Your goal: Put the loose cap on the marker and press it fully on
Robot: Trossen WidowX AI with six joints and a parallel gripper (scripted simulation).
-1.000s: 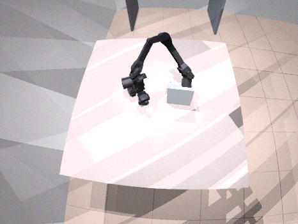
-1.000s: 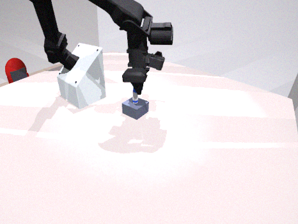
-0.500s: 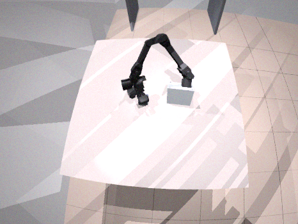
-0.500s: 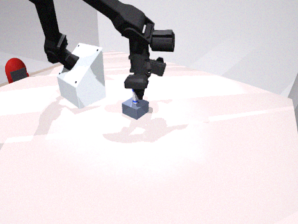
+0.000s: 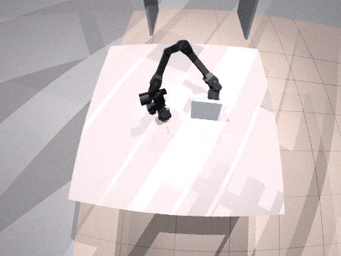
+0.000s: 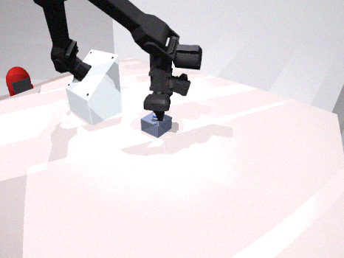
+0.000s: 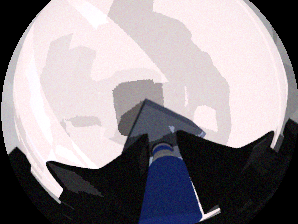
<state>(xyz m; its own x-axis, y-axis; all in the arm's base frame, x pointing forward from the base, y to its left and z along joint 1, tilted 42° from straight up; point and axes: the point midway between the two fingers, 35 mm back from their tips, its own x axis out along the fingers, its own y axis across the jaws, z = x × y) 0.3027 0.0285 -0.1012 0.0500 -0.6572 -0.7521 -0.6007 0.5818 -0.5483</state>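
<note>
Right now the blue cap is 5 cm above my gripper tip, 1 cm to the right of it and 1 cm behind it.
</note>
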